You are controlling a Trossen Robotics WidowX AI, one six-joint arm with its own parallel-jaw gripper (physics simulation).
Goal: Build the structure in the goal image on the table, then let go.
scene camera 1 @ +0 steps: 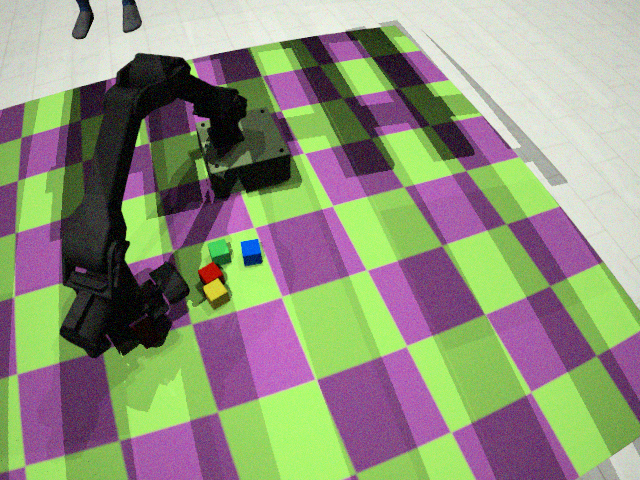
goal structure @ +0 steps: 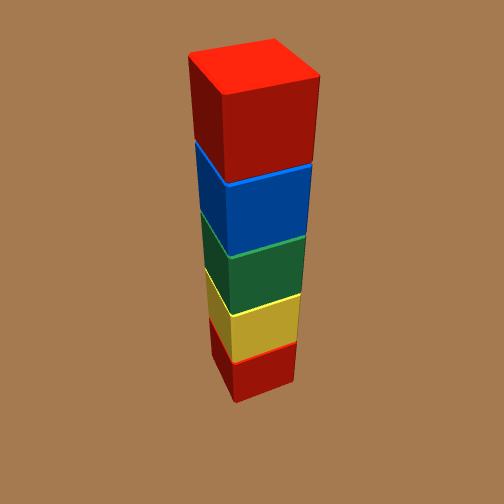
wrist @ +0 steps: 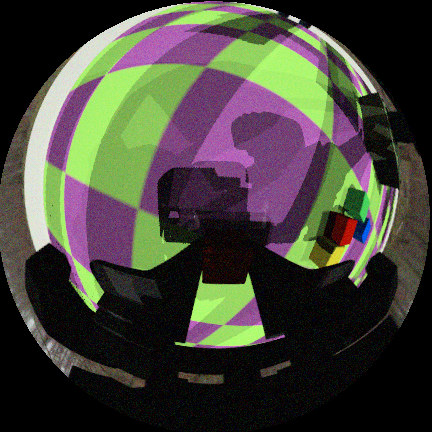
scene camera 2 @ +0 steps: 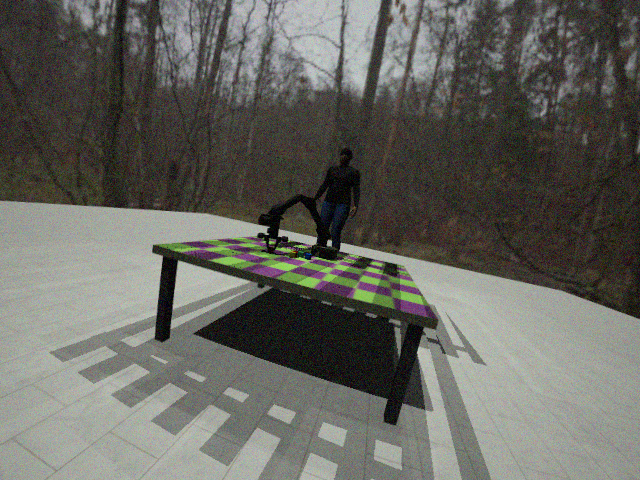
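Pixels of known places: gripper, fingertip midpoint: (scene camera 1: 145, 331) (wrist: 224, 242) (scene camera 2: 271, 251); arm's base, origin of the base link: (scene camera 1: 225, 134) (scene camera 2: 322, 245).
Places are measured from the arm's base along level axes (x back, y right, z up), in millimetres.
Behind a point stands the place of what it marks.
Observation:
My gripper (scene camera 1: 146, 331) @(x -344, y 260, z -60 mm) (wrist: 224, 242) @(x -344, y 260, z -60 mm) is shut on a dark red block (scene camera 1: 141, 326) @(x -347, y 261, z -37 mm) (wrist: 226, 259) @(x -344, y 261, z -37 mm) and holds it above the table, left of the loose blocks in scene camera 1. A green block (scene camera 1: 219, 251) @(x -251, y 93, z -40 mm) (wrist: 356, 202) @(x -245, y 109, z -50 mm) and a blue block (scene camera 1: 251, 252) @(x -275, y 41, z -40 mm) (scene camera 2: 308, 255) @(x -280, y 35, z -46 mm) (wrist: 363, 230) @(x -267, y 55, z -41 mm) lie on the table with a gap between them. A smaller-looking bright red block (scene camera 1: 210, 273) @(x -289, y 122, z -40 mm) (wrist: 341, 229) @(x -289, y 138, z -45 mm) lies in front of the green one. A yellow block (scene camera 1: 216, 293) @(x -331, y 125, z -40 mm) (wrist: 327, 254) @(x -322, y 142, z -45 mm) lies right beside the red one; whether they touch is unclear. The fingers are very dark.
The checkered green and purple table (scene camera 1: 351, 330) @(x -467, y -63, z -72 mm) (scene camera 2: 330, 286) @(x -770, y -179, z -72 mm) carries the arm's grey base box (scene camera 1: 258, 142) @(x -49, y -56, z -1 mm) behind the blocks. The arm bends over the table's left part in scene camera 1. A person (scene camera 2: 341, 186) stands behind the table. Patchy shadows cross the surface.

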